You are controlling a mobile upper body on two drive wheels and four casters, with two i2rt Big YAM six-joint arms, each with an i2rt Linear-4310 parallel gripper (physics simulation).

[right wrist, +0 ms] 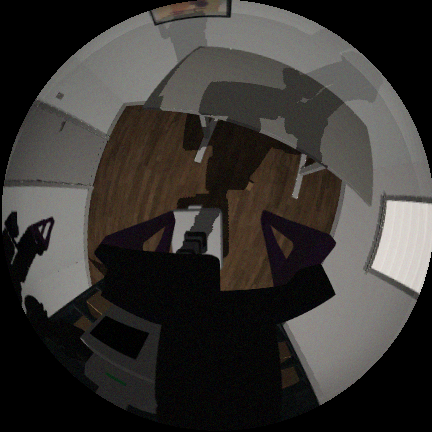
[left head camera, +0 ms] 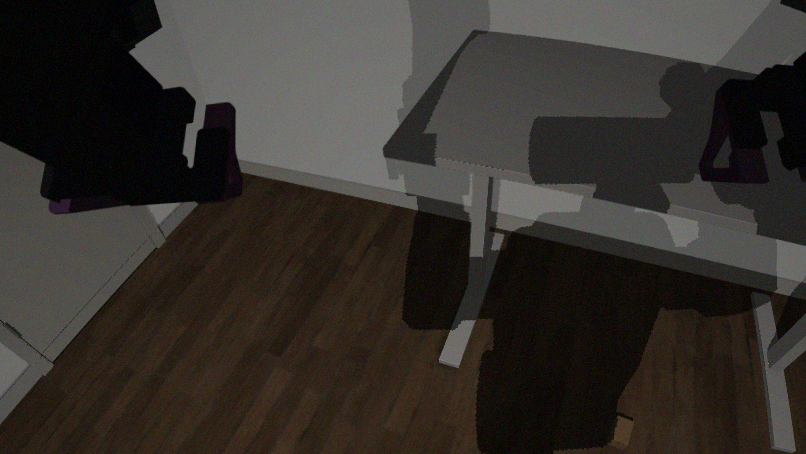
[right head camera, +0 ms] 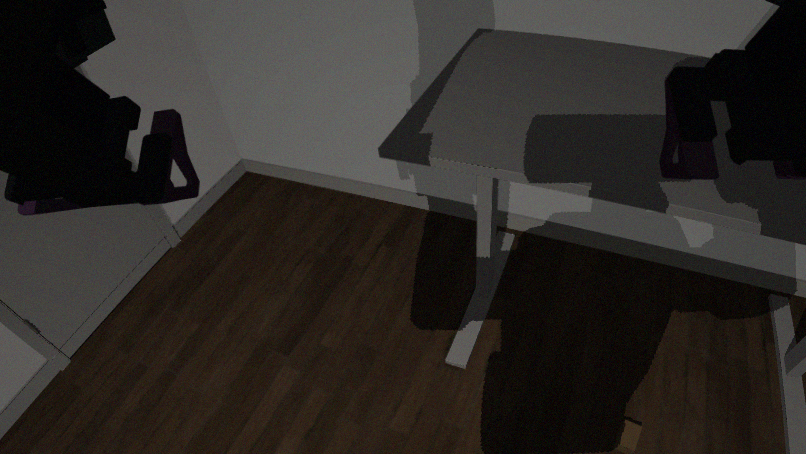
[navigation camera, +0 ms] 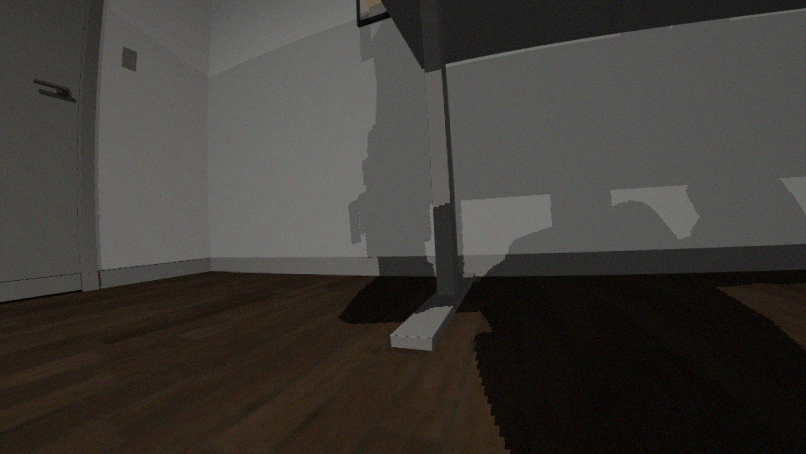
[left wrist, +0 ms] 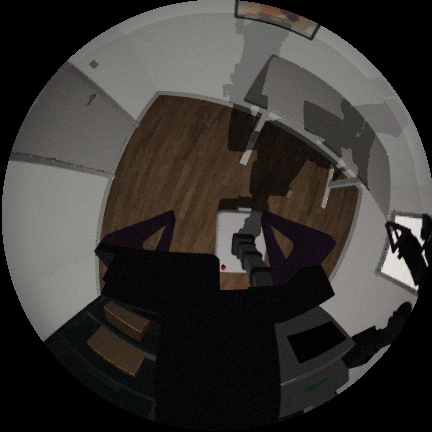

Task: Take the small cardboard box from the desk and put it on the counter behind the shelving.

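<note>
A small cardboard box [left head camera: 623, 430] [right head camera: 631, 435] [left wrist: 290, 193] [right wrist: 249, 185] lies on the floor in front of the desk [left head camera: 518, 84] [right head camera: 518, 84] [left wrist: 290, 82] [right wrist: 240, 65], partly in shadow. No box shows on the visible desk top. My left gripper [left head camera: 141, 188] [left wrist: 217, 214] is open and empty, in the air left of the desk. My right gripper [left head camera: 778, 169] [right head camera: 747, 163] [right wrist: 217, 215] is open and empty, in the air over the desk's right part as the head views show it. Dark shelving with cardboard boxes [left wrist: 117, 350] shows at the lower left of the left wrist view. The counter cannot be made out.
A desk leg with a long foot [left head camera: 457, 345] [right head camera: 465, 345] [navigation camera: 414, 333] stands in front of my base [left wrist: 231, 245]. A second desk leg [left head camera: 781, 394] [right wrist: 298, 182] stands farther right. A door [navigation camera: 39, 169] is at the left, and walls close off the back.
</note>
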